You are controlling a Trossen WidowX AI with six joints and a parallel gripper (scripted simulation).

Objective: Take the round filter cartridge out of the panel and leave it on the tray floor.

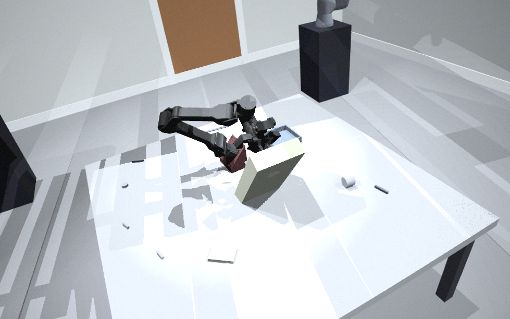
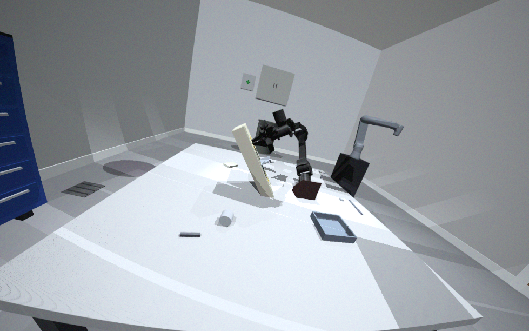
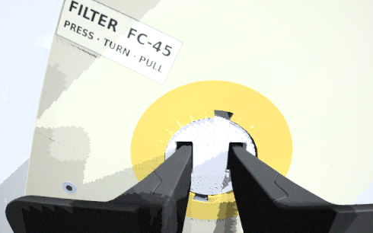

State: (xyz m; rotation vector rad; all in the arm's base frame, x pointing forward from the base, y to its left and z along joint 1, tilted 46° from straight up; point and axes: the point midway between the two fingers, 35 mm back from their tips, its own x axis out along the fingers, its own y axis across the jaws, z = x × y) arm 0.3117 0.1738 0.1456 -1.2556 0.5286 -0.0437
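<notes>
Right now the round white filter cartridge is 1 cm ahead of my gripper tip and 1 cm below it. The rest, counted from my gripper tip: cream service panel (4 cm behind, 8 cm below); then tray (43 cm behind, 26 cm to the left, 23 cm below).
</notes>
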